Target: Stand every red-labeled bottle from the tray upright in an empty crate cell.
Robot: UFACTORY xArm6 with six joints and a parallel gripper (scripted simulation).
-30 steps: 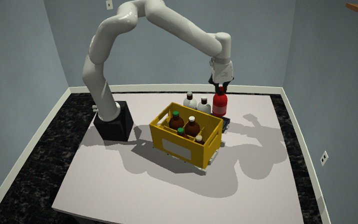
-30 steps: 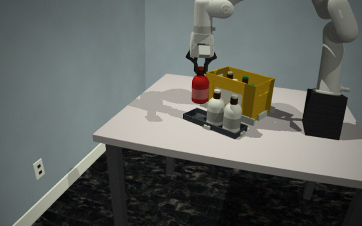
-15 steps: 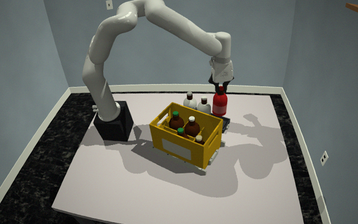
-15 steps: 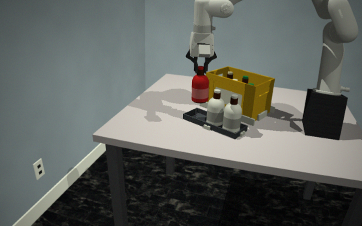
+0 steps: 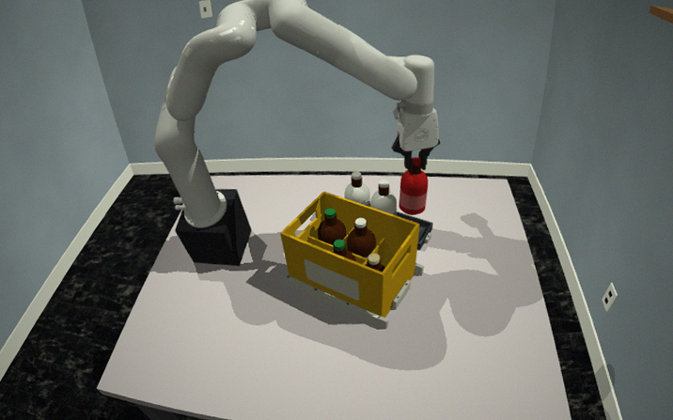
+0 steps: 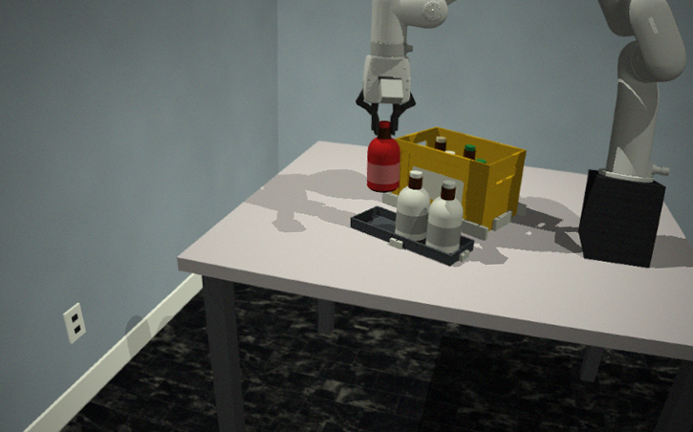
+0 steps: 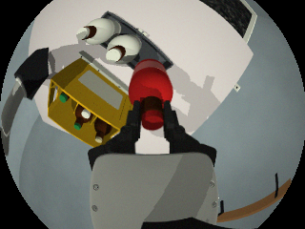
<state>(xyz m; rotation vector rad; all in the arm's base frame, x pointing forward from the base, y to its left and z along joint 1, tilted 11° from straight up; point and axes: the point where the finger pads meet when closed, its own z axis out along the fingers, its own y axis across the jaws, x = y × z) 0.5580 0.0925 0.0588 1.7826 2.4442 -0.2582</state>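
The red-labeled bottle lies 70 mm below my hand. Also, from my hand: crate 170 mm behind, 170 mm to the right, 170 mm below.
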